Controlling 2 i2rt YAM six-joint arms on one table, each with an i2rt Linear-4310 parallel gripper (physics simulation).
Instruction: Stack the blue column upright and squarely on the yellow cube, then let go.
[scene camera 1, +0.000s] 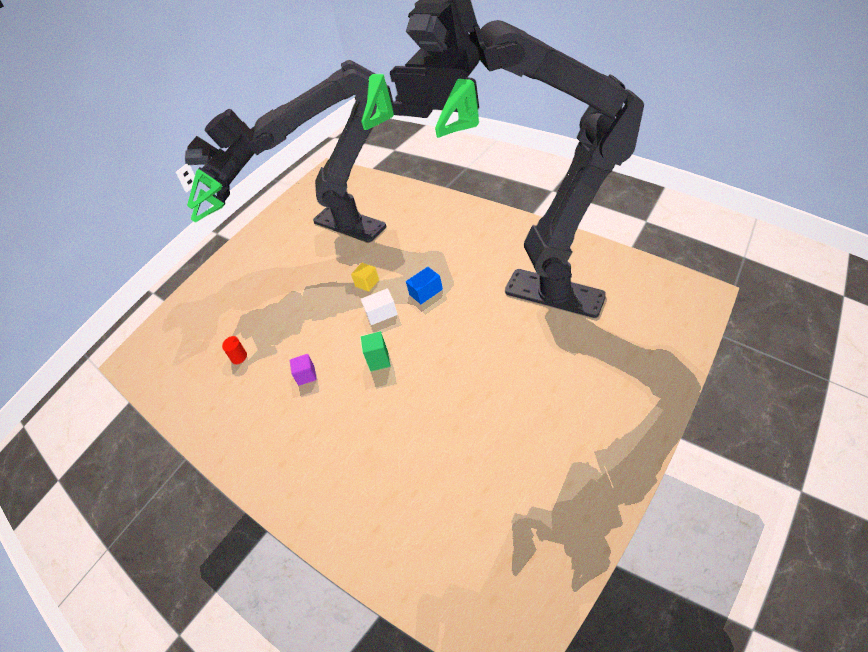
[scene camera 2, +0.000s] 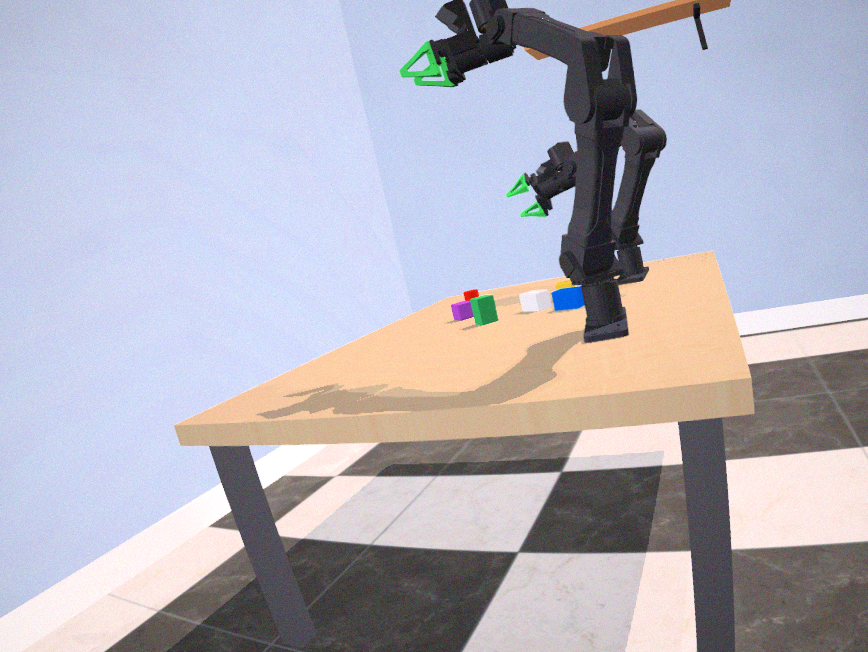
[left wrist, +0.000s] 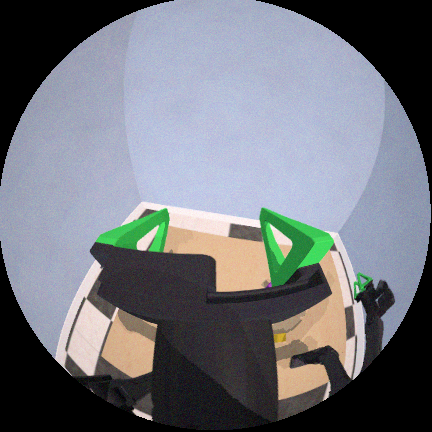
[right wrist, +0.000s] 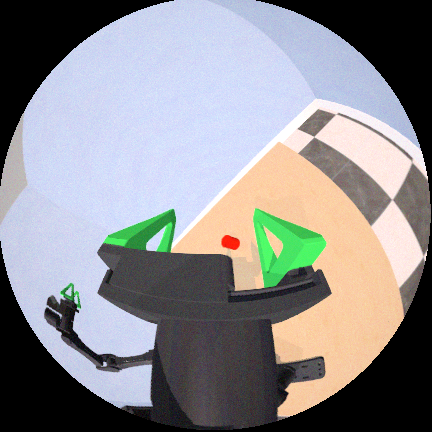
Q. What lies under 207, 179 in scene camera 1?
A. The right gripper.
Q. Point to the right gripper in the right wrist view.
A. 214, 213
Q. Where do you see the left gripper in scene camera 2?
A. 407, 78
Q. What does the blue column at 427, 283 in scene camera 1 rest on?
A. The table.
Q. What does the green cube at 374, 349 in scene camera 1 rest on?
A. The table.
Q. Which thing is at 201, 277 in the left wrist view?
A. The left gripper.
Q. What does the left gripper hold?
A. Nothing.
